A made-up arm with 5 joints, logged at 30 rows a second.
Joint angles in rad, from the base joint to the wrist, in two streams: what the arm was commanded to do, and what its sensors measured. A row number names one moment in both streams.
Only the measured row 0 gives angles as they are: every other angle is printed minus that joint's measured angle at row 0.
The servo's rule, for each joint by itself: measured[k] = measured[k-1] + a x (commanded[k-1-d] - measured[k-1]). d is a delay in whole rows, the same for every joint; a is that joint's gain. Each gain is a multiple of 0.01, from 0.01 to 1. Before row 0 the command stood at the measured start. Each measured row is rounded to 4 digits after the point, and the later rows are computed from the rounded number. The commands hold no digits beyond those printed.
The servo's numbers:
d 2
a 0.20 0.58 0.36 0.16 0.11
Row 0, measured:
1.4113, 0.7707, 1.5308, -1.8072, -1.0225
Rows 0 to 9, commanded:
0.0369, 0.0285, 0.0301, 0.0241, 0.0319
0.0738, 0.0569, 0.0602, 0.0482, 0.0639
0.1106, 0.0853, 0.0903, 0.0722, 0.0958
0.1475, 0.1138, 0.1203, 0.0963, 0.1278
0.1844, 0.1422, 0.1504, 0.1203, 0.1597
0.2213, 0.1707, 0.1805, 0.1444, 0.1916
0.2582, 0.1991, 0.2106, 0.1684, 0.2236
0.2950, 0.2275, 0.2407, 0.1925, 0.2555
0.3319, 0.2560, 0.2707, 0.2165, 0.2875
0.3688, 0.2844, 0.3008, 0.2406, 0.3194
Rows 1 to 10, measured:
0.0000, 0.0000, 0.0000, 0.0000, 0.0000
0.0000, 0.0000, 0.0000, 0.0000, 0.0000
0.0074, 0.0165, 0.0108, 0.0039, 0.0035
0.0207, 0.0399, 0.0286, 0.0110, 0.0101
0.0387, 0.0662, 0.0508, 0.0208, 0.0195
0.0605, 0.0938, 0.0758, 0.0329, 0.0314
0.0853, 0.1219, 0.1027, 0.0469, 0.0455
0.1125, 0.1502, 0.1307, 0.0625, 0.0616
0.1416, 0.1786, 0.1595, 0.0794, 0.0794
0.1723, 0.2070, 0.1887, 0.0975, 0.0988

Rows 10 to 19, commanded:
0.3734, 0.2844, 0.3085, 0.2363, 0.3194
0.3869, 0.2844, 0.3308, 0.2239, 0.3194
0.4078, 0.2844, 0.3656, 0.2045, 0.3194
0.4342, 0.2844, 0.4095, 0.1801, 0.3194
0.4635, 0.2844, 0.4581, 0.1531, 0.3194
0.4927, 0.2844, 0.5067, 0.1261, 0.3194
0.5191, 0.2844, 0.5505, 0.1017, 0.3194
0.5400, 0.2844, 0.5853, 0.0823, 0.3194
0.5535, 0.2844, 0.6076, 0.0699, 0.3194
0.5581, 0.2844, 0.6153, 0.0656, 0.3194
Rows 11 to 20, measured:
0.2042, 0.2354, 0.2182, 0.1165, 0.1196
0.2371, 0.2638, 0.2479, 0.1364, 0.1416
0.2644, 0.2757, 0.2697, 0.1524, 0.1612
0.2889, 0.2807, 0.2917, 0.1638, 0.1786
0.3127, 0.2828, 0.3183, 0.1703, 0.1941
0.3370, 0.2837, 0.3511, 0.1719, 0.2079
0.3623, 0.2841, 0.3896, 0.1689, 0.2202
0.3884, 0.2843, 0.4318, 0.1621, 0.2311
0.4145, 0.2844, 0.4745, 0.1524, 0.2408
0.4396, 0.2844, 0.5144, 0.1412, 0.2494

